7 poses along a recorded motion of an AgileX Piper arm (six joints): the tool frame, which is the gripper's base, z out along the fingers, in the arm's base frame.
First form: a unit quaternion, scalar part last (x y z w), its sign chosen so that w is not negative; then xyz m.
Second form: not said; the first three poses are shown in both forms.
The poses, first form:
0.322, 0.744, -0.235, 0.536, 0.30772, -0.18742, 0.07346
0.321, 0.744, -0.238, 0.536, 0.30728, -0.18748, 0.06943
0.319, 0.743, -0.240, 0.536, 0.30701, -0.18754, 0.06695
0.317, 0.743, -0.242, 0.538, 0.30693, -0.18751, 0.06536
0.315, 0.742, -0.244, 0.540, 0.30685, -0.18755, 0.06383
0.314, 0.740, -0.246, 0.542, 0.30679, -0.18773, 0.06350
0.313, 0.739, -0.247, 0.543, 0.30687, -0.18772, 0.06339
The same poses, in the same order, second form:
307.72, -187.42, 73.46, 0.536, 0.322, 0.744, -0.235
307.28, -187.48, 69.43, 0.536, 0.321, 0.744, -0.238
307.01, -187.54, 66.95, 0.536, 0.319, 0.743, -0.240
306.93, -187.51, 65.36, 0.538, 0.317, 0.743, -0.242
306.85, -187.55, 63.83, 0.540, 0.315, 0.742, -0.244
306.79, -187.73, 63.50, 0.542, 0.314, 0.740, -0.246
306.87, -187.72, 63.39, 0.543, 0.313, 0.739, -0.247

